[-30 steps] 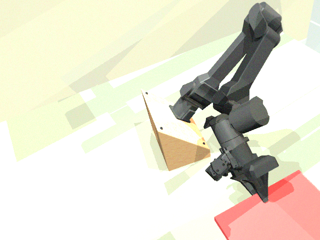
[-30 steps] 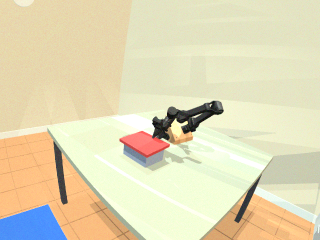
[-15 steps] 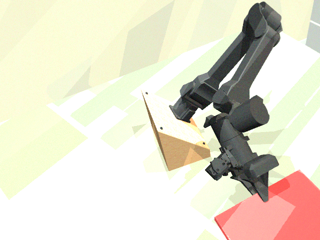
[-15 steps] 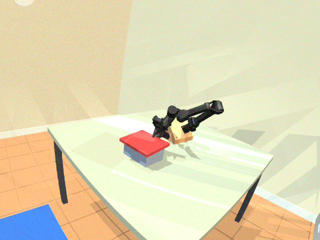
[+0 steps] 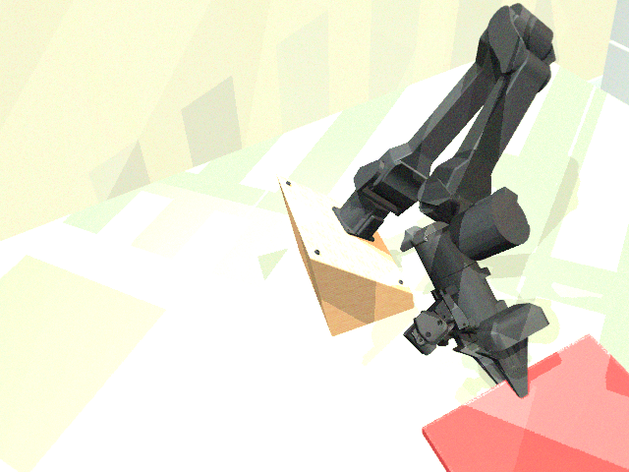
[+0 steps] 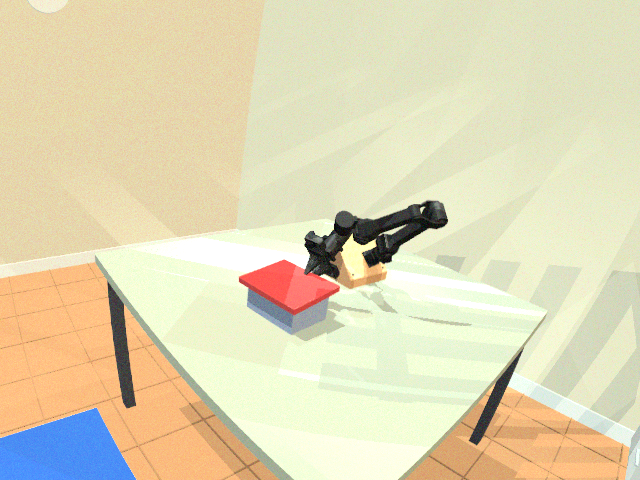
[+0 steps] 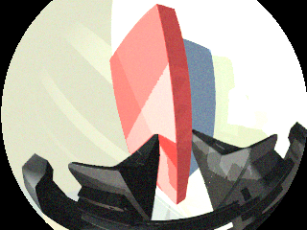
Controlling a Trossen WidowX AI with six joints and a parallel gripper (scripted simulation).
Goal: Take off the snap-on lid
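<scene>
The red lid is 8 cm ahead of my gripper tip and 1 cm to the left of it. Round my gripper tip: storage box (8 cm ahead, 5 cm below, 1 cm to the left).
</scene>
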